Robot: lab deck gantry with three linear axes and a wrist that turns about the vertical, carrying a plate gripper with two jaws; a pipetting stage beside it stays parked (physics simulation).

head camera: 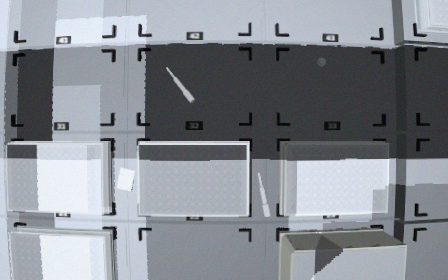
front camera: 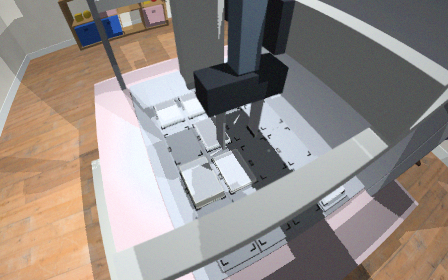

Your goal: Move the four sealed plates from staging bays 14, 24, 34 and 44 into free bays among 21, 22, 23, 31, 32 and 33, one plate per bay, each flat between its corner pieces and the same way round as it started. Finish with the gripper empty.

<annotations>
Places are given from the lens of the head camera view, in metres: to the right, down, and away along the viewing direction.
bay 31 (head camera: 81, 85): -0.17, -0.07, 0.23
bay 32 (head camera: 226, 86): 0.00, -0.06, 0.23
bay 21 (head camera: 117, 156): -0.13, 0.02, 0.23
The marked spots on the bay 21 and the bay 31 are 0.10 m apart.
</annotations>
